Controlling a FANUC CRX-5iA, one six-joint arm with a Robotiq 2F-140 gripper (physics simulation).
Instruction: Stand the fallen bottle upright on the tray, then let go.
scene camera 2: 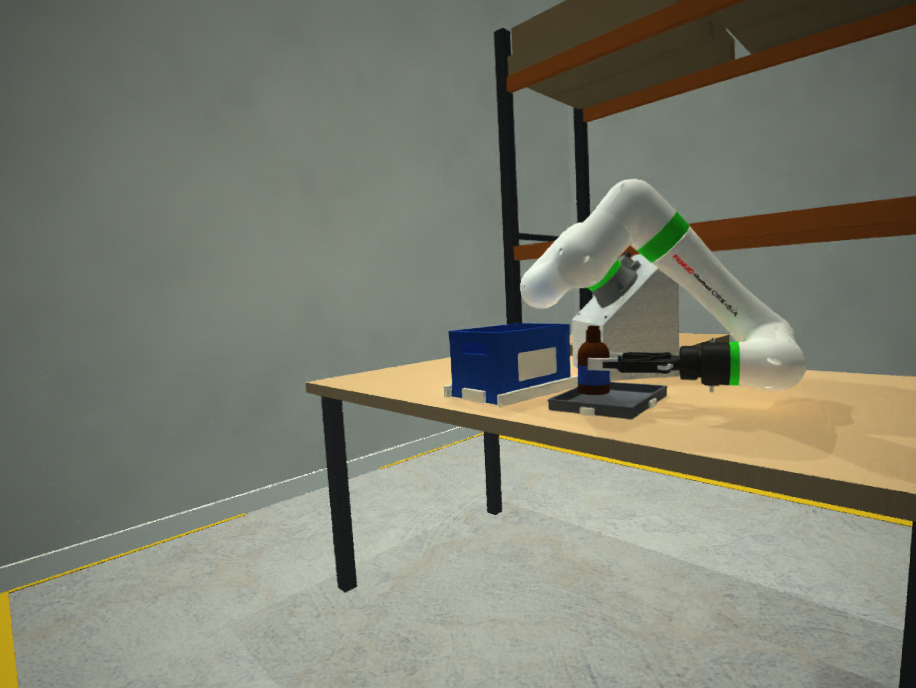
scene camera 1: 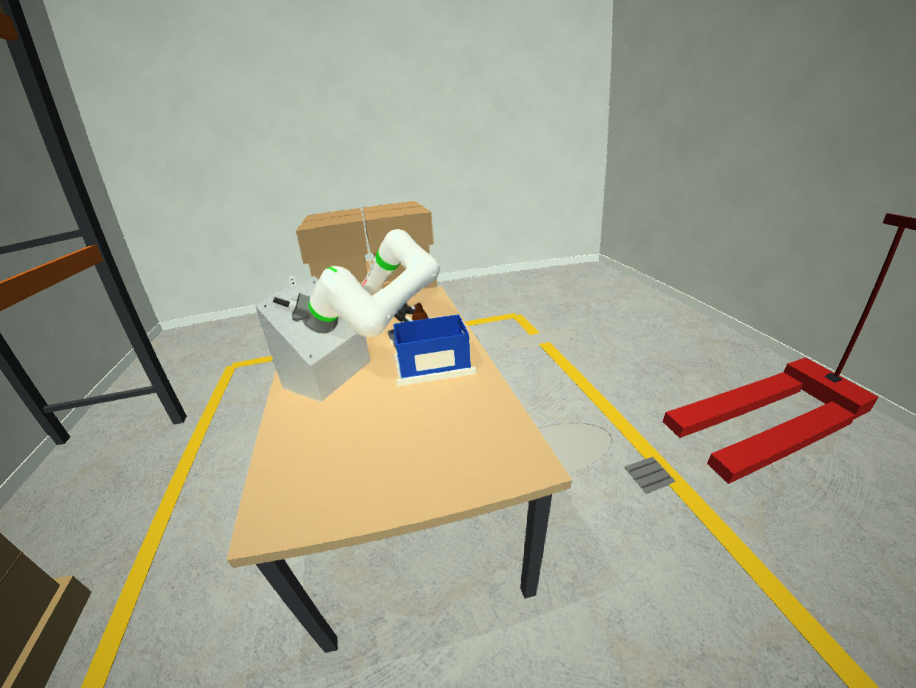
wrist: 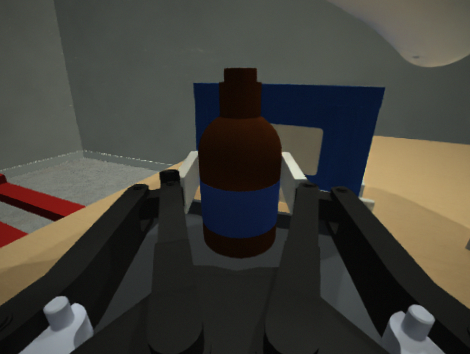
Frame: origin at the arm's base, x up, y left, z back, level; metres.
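Where they show: gripper, between the fingertips: (scene camera 2: 591, 361) (wrist: 239, 165); arm's base, origin of its link: (scene camera 2: 618, 290) (scene camera 1: 319, 317).
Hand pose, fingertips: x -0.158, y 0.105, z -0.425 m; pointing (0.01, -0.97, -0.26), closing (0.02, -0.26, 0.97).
Note:
Things, the pixels of their top centre, and the offset from my fingertips. Level surfaces: height alone.
- brown bottle with a blue label, centre of its top: (wrist: 243, 68) (scene camera 2: 592, 325) (scene camera 1: 418, 304) dx +0.083, dy +0.005, dz +0.001 m
- dark grey tray, centre of its top: (wrist: 240, 258) (scene camera 2: 609, 392) dx -0.073, dy +0.038, dz +0.014 m
- blue crate, centre of its top: (wrist: 288, 86) (scene camera 2: 510, 327) (scene camera 1: 429, 328) dx +0.076, dy -0.241, dz +0.021 m
- wooden table, height of its surface: dx -0.099 m
The brown bottle with a blue label (scene camera 1: 419, 312) (scene camera 2: 593, 351) (wrist: 240, 155) is upright. My gripper (scene camera 2: 603, 363) (wrist: 239, 165) is level and shut on the bottle, its pale fingertips on either side at about label height. The bottle's base is inside the rim of the dark grey tray (scene camera 2: 607, 411) (wrist: 140, 270), at or very close to its floor; I cannot tell if it touches. In scene camera 1, the blue crate hides the bottle's lower part and the tray.
A blue crate (scene camera 1: 433, 346) (scene camera 2: 485, 362) (wrist: 350, 130) stands just beyond the tray, in low pale edge strips on the wooden table (scene camera 1: 399, 459) (scene camera 2: 385, 381). A grey block (scene camera 1: 314, 362) (scene camera 2: 651, 318) stands beside the arm. A rack upright (scene camera 2: 505, 185) rises behind the table.

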